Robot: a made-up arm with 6 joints. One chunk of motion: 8 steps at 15 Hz.
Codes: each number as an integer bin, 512 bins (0 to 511) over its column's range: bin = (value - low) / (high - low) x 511, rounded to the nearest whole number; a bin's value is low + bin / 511 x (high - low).
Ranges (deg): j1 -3..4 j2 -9..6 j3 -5..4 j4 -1..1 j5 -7..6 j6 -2..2
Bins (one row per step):
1: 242 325 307 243 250 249
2: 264 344 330 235 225 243
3: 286 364 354 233 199 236
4: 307 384 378 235 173 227
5: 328 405 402 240 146 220
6: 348 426 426 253 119 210
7: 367 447 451 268 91 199
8: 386 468 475 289 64 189
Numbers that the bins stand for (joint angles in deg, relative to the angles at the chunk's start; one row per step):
1: 0.32 0.54 0.41 -0.05 -0.64 -0.05
2: 0.62 1.10 0.81 -0.08 -1.28 -0.10
3: 0.92 1.68 1.23 -0.09 -1.94 -0.15
4: 1.21 2.27 1.66 -0.08 -2.60 -0.22
5: 1.49 2.89 2.08 -0.06 -3.29 -0.28
6: 1.77 3.50 2.50 -0.01 -3.97 -0.36
7: 2.03 4.12 2.94 0.05 -4.68 -0.44
8: 2.29 4.74 3.37 0.13 -5.37 -0.52

